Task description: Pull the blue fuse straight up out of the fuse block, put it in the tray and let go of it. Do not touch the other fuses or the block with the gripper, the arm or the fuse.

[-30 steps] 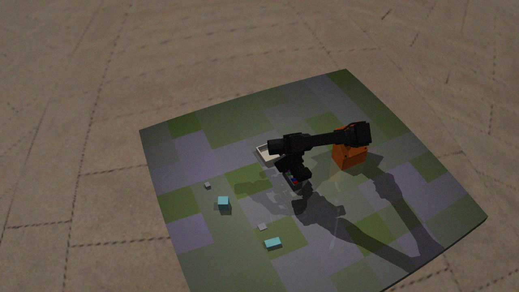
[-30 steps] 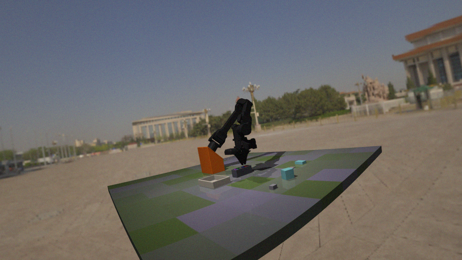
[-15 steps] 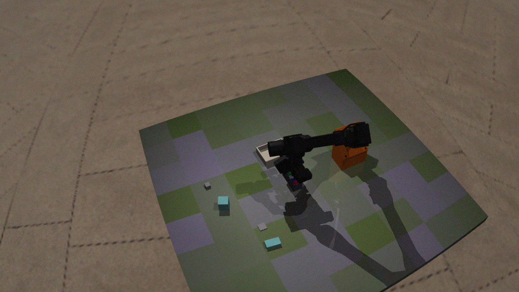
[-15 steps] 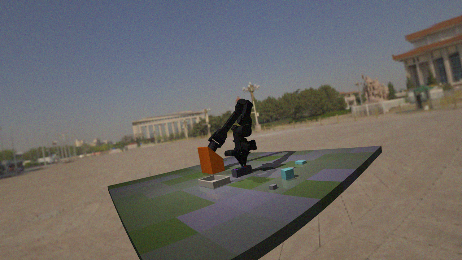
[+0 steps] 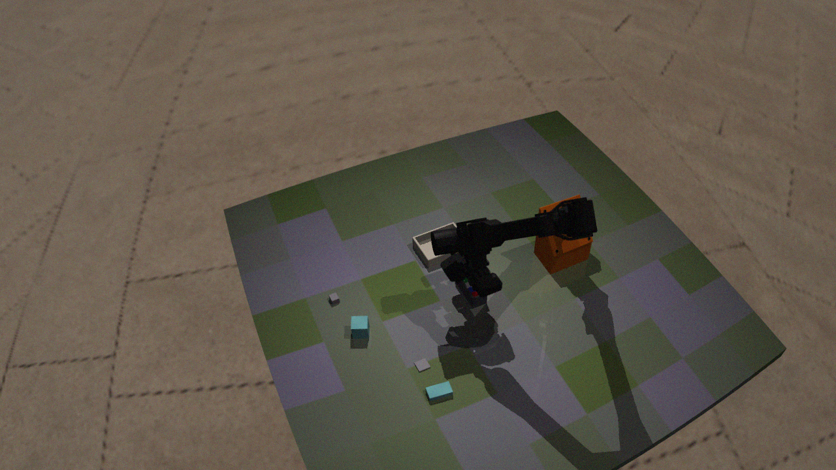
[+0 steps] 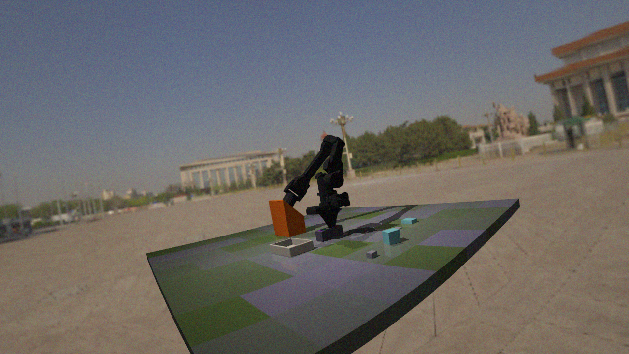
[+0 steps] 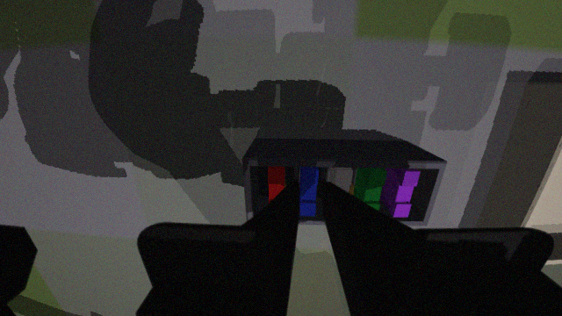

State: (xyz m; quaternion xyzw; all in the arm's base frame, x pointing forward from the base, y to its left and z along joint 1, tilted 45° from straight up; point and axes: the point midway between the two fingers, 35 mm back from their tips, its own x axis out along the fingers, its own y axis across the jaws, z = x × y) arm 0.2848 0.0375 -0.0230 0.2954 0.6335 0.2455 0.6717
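The blue fuse lies 1 cm below my gripper tip. From my gripper tip the other things lie so: cyan cube: 31 cm ahead, 3 cm to the right, 2 cm below; then flat cyan block: 22 cm to the left, 22 cm ahead, 3 cm below; then cream tray: 20 cm to the right, 3 cm below, 1 cm behind.
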